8 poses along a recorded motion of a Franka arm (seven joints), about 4.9 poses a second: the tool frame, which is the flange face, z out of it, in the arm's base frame.
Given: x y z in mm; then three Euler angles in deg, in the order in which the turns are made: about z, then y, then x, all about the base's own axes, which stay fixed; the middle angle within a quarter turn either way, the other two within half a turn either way.
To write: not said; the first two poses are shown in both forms.
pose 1, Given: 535.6, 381.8, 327.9, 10.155, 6.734, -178.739
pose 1, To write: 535.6, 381.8, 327.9, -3.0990, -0.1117, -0.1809
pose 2, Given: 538.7, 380.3, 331.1, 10.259, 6.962, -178.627
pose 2, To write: 538.7, 380.3, 331.1, -3.0961, -0.1152, -0.1831
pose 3, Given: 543.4, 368.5, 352.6, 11.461, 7.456, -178.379
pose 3, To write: 543.4, 368.5, 352.6, -3.0877, -0.1218, -0.2052
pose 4, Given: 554.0, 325.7, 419.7, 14.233, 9.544, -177.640
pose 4, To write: 554.0, 325.7, 419.7, -3.0599, -0.1510, -0.2580
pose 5, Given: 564.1, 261.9, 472.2, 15.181, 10.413, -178.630
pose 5, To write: 564.1, 261.9, 472.2, -3.0701, -0.1689, -0.2732
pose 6, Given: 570.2, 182.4, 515.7, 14.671, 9.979, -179.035
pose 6, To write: 570.2, 182.4, 515.7, -3.0806, -0.1641, -0.2625
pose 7, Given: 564.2, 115.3, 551.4, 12.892, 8.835, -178.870
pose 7, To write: 564.2, 115.3, 551.4, -3.0875, -0.1458, -0.2305
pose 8, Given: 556.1, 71.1, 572.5, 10.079, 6.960, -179.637
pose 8, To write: 556.1, 71.1, 572.5, -3.1140, -0.1185, -0.1779
